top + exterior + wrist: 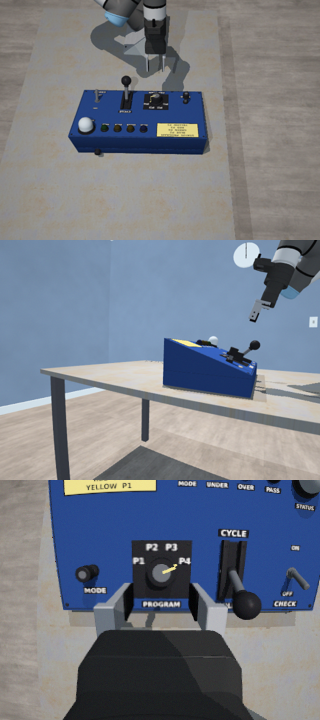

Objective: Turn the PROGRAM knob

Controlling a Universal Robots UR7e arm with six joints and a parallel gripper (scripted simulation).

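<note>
Now: hand 6 cm short of the black program knob, 1 cm to the left of it and 14 cm above it. From my hand the other things lie so: ball-topped lever (4 cm ahead, 12 cm to the right, 13 cm below); blue console (9 cm ahead, 5 cm to the right, 16 cm below); mode knob (4 cm ahead, 12 cm to the left, 13 cm below).
</note>
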